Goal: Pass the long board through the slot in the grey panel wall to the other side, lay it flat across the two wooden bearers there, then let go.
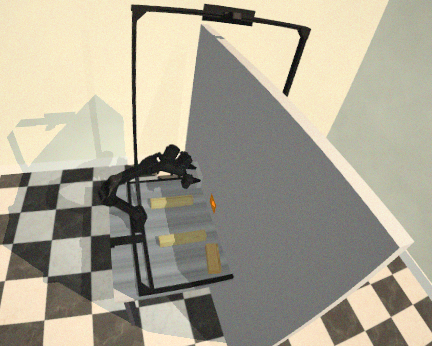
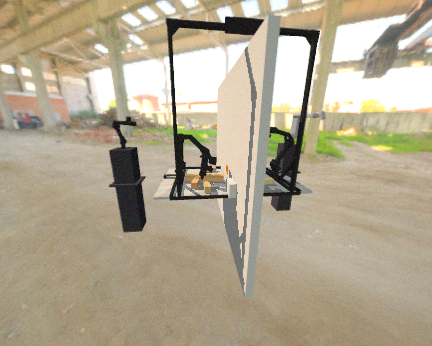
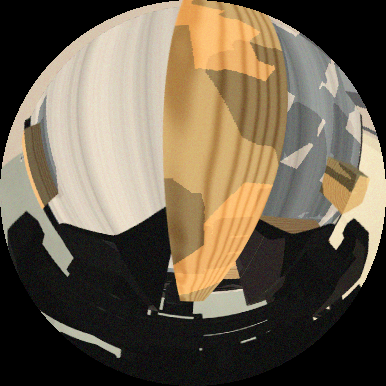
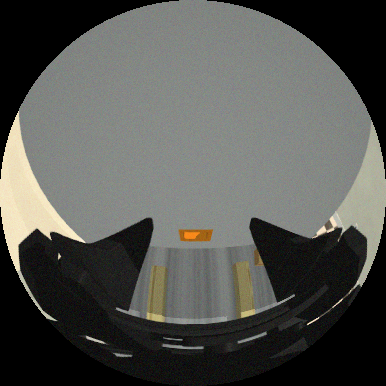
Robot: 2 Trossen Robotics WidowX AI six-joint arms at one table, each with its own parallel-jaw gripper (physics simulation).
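Frame: origin at the left arm's base, x up, y left, z back, level; metres.
Seen in the pictures: left gripper, fingertip midpoint: [image 2: 202,179] [image 3: 200,207]; right gripper, fingertip midpoint: [image 1: 198,174] [image 4: 202,223]; right arm's base, origin of the base link: [image 1: 137,227] [image 2: 274,175].
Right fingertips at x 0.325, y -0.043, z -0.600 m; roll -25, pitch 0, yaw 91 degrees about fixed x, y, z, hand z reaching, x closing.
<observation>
A point is followed by its place in that frame.
The long board [image 3: 225,125] [image 2: 215,177] {z -0.323, x 0.019, y -0.073 m} is held in my left gripper [image 3: 200,207] {z -0.205, x -0.004, y -0.042 m} [image 2: 203,174] {z -0.205, x -0.004, y -0.042 m}, which is shut on it. I cannot tell whether the board touches the table. The orange-rimmed slot [image 1: 213,204] {z -0.472, x 0.060, y -0.055 m} [image 2: 227,170] {z -0.442, x 0.063, y -0.011 m} [image 4: 207,235] {z -0.482, x 0.079, y -0.007 m} is low in the grey panel wall [image 1: 280,175] {z -0.483, x 0.698, y 0.370 m} [image 2: 240,125] {z -0.433, x 0.477, y -0.437 m} [image 4: 195,125] {z -0.483, x 0.375, y -0.048 m}. No board sticks out of it on the bearers' side. Two pale wooden bearers [image 1: 171,201] {z -0.702, x 0.025, y -0.142 m} [image 1: 182,238] {z -0.691, x 0.024, y 0.120 m} [image 4: 157,295] {z -0.668, x 0.025, y -0.150 m} [image 4: 244,290] {z -0.661, x 0.025, y 0.103 m} lie parallel there. My right gripper [image 1: 198,174] {z -0.600, x 0.325, y -0.043 m} [image 4: 202,223] {z -0.600, x 0.325, y -0.043 m} is open and empty, above the table near the panel.
A flat wooden block [image 1: 213,258] {z -0.560, x 0.018, y 0.264 m} [image 4: 258,258] {z -0.558, x 0.017, y 0.174 m} lies by the panel on the bearers' side. On the left arm's side are wooden blocks [image 2: 195,183] {z -0.145, x 0.025, y -0.225 m} [image 2: 207,187] {z -0.235, x 0.024, y -0.317 m} [image 3: 345,185] {z -0.239, x 0.020, y -0.196 m} [image 3: 40,165] {z -0.278, x -0.003, y 0.224 m}. A white block [image 2: 231,188] {z -0.397, x 0.051, y -0.415 m} stands against the panel's near edge. A black frame [image 1: 134,100] {z -0.886, x 0.578, y -0.342 m} [image 2: 172,90] {z -0.026, x 0.672, y -0.379 m} surrounds the table.
</observation>
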